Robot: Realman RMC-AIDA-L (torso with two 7-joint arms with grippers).
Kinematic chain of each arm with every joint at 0, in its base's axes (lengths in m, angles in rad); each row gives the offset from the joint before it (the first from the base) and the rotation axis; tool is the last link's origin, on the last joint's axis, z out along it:
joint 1: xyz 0 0 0.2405 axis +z
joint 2: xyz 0 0 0 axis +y
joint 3: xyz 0 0 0.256 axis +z
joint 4: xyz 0 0 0 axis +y
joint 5: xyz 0 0 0.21 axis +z
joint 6: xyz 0 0 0 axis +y
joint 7: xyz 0 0 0.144 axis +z
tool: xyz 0 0 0
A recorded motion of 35 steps. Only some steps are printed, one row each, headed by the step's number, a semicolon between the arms.
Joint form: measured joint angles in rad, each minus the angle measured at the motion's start. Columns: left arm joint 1, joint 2, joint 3, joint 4, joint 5, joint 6, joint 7; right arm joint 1, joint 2, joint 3, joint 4, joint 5, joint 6, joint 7.
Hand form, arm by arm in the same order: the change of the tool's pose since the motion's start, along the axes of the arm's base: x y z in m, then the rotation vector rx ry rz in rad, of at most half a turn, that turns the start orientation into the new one. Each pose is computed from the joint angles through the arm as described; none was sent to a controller.
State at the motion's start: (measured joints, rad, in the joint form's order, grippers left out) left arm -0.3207 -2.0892 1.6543 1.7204 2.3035 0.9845 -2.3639; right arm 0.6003 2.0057 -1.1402 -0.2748 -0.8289 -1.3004 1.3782
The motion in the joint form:
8: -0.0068 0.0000 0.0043 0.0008 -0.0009 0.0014 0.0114; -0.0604 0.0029 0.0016 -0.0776 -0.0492 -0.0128 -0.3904
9: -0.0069 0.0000 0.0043 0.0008 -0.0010 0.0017 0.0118; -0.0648 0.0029 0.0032 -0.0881 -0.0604 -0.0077 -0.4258
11: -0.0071 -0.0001 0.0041 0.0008 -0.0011 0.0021 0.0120; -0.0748 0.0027 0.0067 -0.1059 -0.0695 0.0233 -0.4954
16: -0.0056 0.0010 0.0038 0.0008 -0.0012 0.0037 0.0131; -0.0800 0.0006 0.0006 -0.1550 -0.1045 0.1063 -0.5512
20: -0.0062 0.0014 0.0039 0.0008 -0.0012 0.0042 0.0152; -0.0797 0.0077 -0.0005 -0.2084 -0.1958 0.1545 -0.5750
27: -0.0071 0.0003 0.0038 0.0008 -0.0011 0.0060 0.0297; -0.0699 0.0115 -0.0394 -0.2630 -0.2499 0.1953 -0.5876
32: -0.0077 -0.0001 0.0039 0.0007 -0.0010 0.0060 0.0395; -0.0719 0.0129 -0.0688 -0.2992 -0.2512 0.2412 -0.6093
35: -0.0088 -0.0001 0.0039 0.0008 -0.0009 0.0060 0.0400; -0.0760 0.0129 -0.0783 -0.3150 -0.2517 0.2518 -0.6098
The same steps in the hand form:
8: 0.0029 -0.0002 -0.0011 -0.0035 0.0073 -0.0186; 0.0064 -0.0109 0.0047 0.2425 -0.3196 0.1697
9: 0.0029 -0.0003 -0.0011 -0.0038 0.0076 -0.0190; 0.0069 -0.0111 0.0050 0.2634 -0.3560 0.1858
11: 0.0030 -0.0003 -0.0011 -0.0040 0.0077 -0.0192; 0.0111 -0.0095 0.0065 0.3077 -0.4309 0.1901
16: 0.0021 -0.0004 -0.0010 -0.0048 0.0099 -0.0181; 0.0138 -0.0015 0.0080 0.3387 -0.5488 0.1918
20: 0.0022 -0.0004 -0.0009 -0.0049 0.0117 -0.0204; 0.0096 0.0020 0.0021 0.3325 -0.6538 0.2439
27: 0.0026 -0.0006 -0.0013 -0.0051 0.0198 -0.0327; -0.0022 0.0069 -0.0046 0.3279 -0.7347 0.3159
32: 0.0029 -0.0006 -0.0014 -0.0042 0.0251 -0.0412; -0.0064 0.0112 -0.0053 0.3469 -0.7865 0.3306
35: 0.0032 -0.0005 -0.0014 -0.0040 0.0255 -0.0428; -0.0078 0.0117 -0.0048 0.3520 -0.7972 0.3353

